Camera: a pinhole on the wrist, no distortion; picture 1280 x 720 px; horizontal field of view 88.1 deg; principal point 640.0 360.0 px. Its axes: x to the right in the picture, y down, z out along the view. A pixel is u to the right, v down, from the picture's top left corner.
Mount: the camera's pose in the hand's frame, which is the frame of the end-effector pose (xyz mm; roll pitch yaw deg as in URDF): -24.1 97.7 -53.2 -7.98 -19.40 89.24
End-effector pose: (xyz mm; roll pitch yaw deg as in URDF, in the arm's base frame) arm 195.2 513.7 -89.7 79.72 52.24 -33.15
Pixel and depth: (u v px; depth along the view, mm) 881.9 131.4 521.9
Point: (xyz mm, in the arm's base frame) 90.5 -10.0 -39.6
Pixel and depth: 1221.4 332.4 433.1
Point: 196.1 15.7 202.1
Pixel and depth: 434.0 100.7 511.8
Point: -94.8 185.7 -264.3
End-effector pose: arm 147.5 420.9 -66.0 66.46 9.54 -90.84
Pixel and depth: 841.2 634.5 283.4
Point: -19.1 571.8 136.7
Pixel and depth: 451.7 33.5 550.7
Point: -360.8 274.6 -140.8
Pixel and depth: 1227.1 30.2 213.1
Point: 21.9 325.4 193.8
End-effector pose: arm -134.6 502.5 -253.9 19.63 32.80 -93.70
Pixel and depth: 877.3 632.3 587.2
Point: -202.3 502.8 388.8
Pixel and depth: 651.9 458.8 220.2
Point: -155.8 495.9 -78.9
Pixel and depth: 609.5 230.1 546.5
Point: -408.4 300.8 79.3
